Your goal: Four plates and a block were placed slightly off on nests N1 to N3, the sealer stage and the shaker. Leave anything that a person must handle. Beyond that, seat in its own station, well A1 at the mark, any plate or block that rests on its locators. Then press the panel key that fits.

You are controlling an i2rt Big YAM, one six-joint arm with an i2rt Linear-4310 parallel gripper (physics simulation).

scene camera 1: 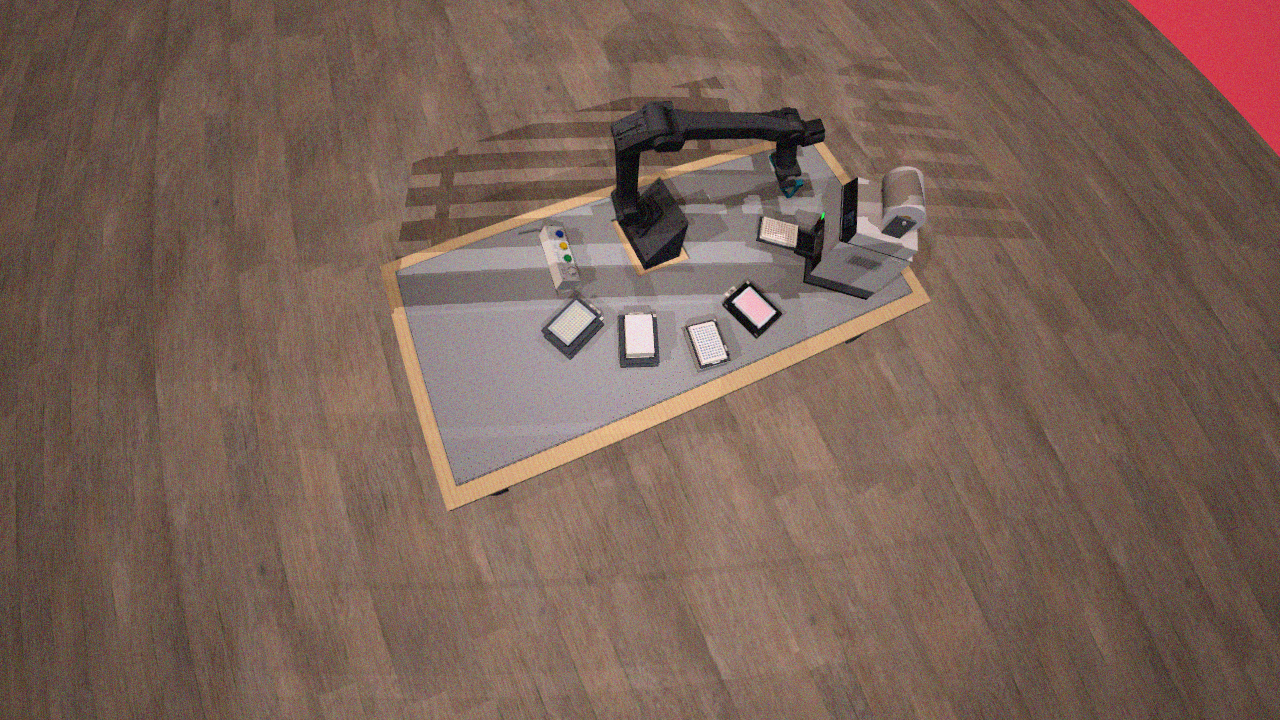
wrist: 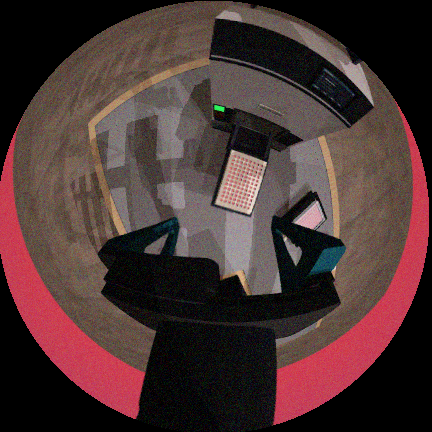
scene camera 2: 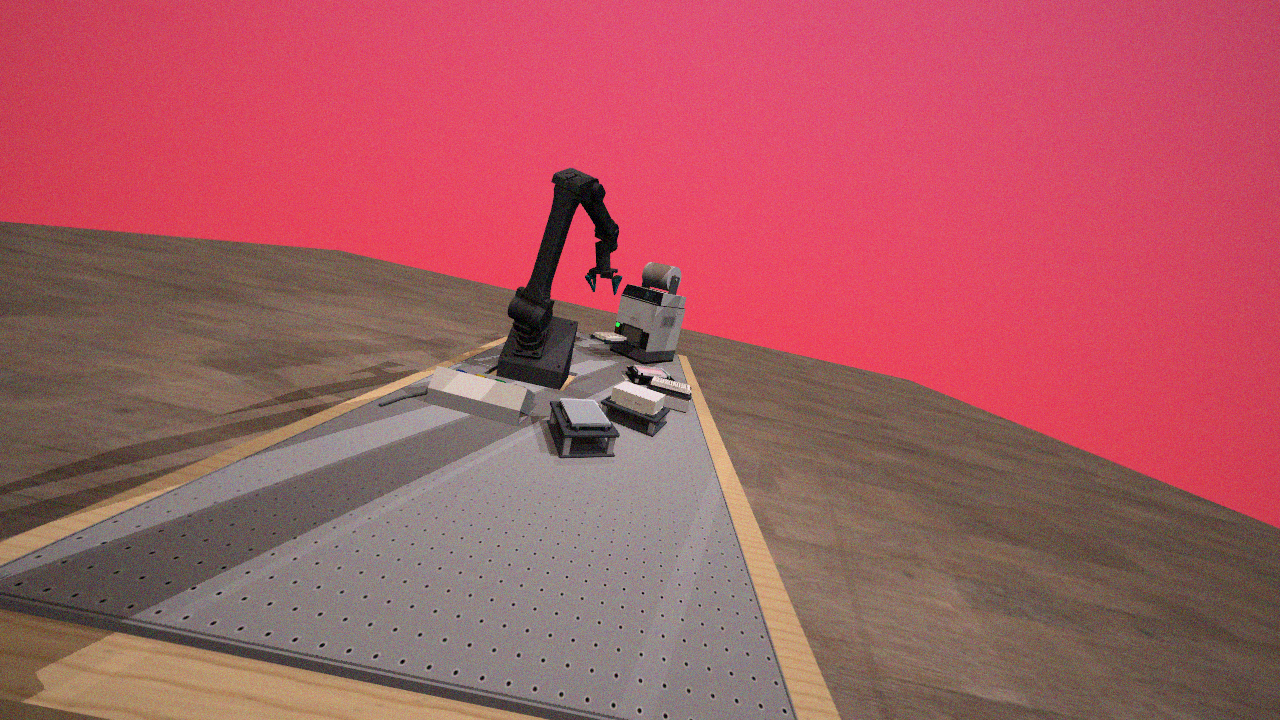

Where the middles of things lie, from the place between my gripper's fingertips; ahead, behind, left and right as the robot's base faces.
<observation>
I see the grey cylinder (scene camera 1: pixel 903 193) 25 cm ahead of my hand, 21 cm to the left of it and 12 cm above it. From my hand the other things lie so: pink plate (scene camera 1: pixel 754 307): 24 cm ahead, 20 cm to the right, 24 cm below.
</observation>
